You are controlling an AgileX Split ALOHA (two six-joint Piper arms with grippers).
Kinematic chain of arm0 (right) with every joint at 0, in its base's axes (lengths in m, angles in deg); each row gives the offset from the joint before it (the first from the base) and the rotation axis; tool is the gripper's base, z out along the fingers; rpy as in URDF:
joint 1: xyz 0 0 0.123 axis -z
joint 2: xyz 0 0 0 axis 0.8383 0.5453 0
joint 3: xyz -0.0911 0.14 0.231 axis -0.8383 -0.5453 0
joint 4: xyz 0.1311 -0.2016 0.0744 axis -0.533 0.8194 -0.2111
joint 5: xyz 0 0 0 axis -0.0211 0.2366 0.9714
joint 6: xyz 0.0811 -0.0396 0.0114 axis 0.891 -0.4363 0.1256
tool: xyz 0 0 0 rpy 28.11 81.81 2.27
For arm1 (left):
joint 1: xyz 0 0 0.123 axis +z
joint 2: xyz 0 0 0 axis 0.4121 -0.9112 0
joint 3: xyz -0.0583 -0.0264 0.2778 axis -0.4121 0.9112 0
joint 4: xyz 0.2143 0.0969 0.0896 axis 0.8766 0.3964 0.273
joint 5: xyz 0 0 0 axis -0.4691 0.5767 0.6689
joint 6: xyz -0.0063 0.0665 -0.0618 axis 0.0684 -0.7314 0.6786
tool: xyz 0 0 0 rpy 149.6 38.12 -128.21
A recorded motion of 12 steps. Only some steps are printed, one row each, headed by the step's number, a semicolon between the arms.
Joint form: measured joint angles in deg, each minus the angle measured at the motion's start. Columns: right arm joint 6, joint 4, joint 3, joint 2, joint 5, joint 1; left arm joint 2, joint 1, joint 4, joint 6, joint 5, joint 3.
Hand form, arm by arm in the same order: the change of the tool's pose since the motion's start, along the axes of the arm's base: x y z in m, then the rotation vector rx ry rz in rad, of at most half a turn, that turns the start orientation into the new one. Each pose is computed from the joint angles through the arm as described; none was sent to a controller.
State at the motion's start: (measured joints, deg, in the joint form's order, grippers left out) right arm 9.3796 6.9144 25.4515 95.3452 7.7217 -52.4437; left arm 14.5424 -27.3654 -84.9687 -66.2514 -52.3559 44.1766
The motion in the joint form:
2: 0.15 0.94 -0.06 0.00 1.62 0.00; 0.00 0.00 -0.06 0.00 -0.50 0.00
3: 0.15 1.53 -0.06 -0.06 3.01 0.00; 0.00 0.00 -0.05 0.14 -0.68 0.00
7: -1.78 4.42 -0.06 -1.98 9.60 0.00; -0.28 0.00 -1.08 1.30 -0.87 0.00
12: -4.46 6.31 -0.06 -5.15 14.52 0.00; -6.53 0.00 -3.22 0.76 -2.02 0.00
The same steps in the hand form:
2: -0.0022 0.0019 0.0005 0.0159 0.0082 0.0266; 0.0006 0.0004 0.0004 0.0000 -0.0066 0.0058
3: -0.0036 0.0035 0.0016 0.0306 0.0120 0.0479; 0.0008 0.0005 0.0005 -0.0011 -0.0080 0.0093
7: -0.0077 0.0100 0.0189 0.0842 -0.0158 0.1750; 0.0019 -0.0001 0.0004 -0.0315 0.0037 0.0282
12: -0.0089 0.0141 0.0446 0.1131 -0.0791 0.2826; 0.0198 -0.0014 -0.0185 -0.0507 0.0958 0.0477

